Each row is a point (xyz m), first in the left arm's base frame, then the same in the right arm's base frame.
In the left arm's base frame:
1: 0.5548 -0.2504 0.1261
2: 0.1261 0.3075 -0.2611
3: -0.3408 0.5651 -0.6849
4: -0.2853 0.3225 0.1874
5: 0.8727 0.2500 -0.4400
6: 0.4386 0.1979 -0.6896
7: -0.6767 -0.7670 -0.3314
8: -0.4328 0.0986 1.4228
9: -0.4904 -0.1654 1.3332
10: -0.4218 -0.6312 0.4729
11: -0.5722 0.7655 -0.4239
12: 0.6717 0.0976 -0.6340
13: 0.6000 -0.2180 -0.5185
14: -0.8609 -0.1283 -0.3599
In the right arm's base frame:
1: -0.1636 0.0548 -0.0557
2: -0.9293 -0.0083 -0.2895
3: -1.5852 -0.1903 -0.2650
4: -1.0724 0.5128 -0.0090
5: -0.4019 -0.3848 -0.7052
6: -0.8053 -0.5153 -0.4338
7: -1.0201 -0.2045 1.0361
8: -0.5796 1.6057 0.3918
9: -0.5242 1.4551 0.6269
10: -0.5757 0.5050 0.8644
11: -1.7603 0.1718 -0.2596
12: -0.5543 -0.5575 -0.4856
13: -0.4018 -0.5340 -0.1786
14: -1.4982 0.0211 0.6320

